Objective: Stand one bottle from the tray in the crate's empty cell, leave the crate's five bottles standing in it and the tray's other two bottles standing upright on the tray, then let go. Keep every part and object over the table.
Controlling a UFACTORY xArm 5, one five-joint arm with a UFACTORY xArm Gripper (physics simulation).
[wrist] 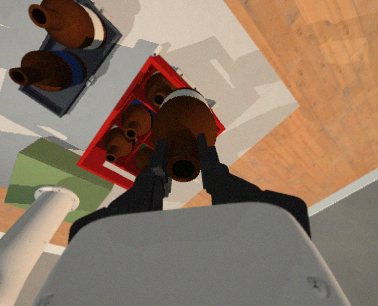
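Seen in the pictures: gripper, between the fingertips: (184,149); arm's base, origin of its link: (58,198).
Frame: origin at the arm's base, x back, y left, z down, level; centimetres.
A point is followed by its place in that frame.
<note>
My gripper (184,149) @(z -24.9, x -49.2, y -18.1 cm) is shut on the neck of a brown bottle with a white band (185,117) @(z -23.6, x -51.5, y -16.9 cm). The held bottle hangs over the right part of the red crate (116,116) @(z -2.2, x -37.8, y -8.3 cm) and hides much of that part, so the empty cell cannot be made out. In the crate, brown bottles show at the back (159,89) @(z -5.5, x -48.7, y -14.2 cm), in the middle (137,120) @(z -4.1, x -40.1, y -12.8 cm), at the left (118,142) @(z -3.8, x -32.5, y -10.9 cm) and, partly hidden, near the left finger (145,158). The dark tray (62,106) @(z 8.1, x -28.4, y 6.9 cm) at the upper left holds two upright brown bottles, one with a white band (72,25) @(z -3.5, x -50.2, y 2.2 cm) and one with a blue band (52,70) @(z -2.9, x -41.3, y 4.4 cm).
A green block (57,175) @(z -0.1, x -10.7, y 1.5 cm) lies left of the crate, with a pale cylindrical post with a flange (42,225) @(z -11.4, x -4.1, y -1.9 cm) in front of it. The grey-white table top (260,95) @(z 8.6, x -59.3, y -41.1 cm) ends at a corner on the right, with wooden floor (335,100) beyond.
</note>
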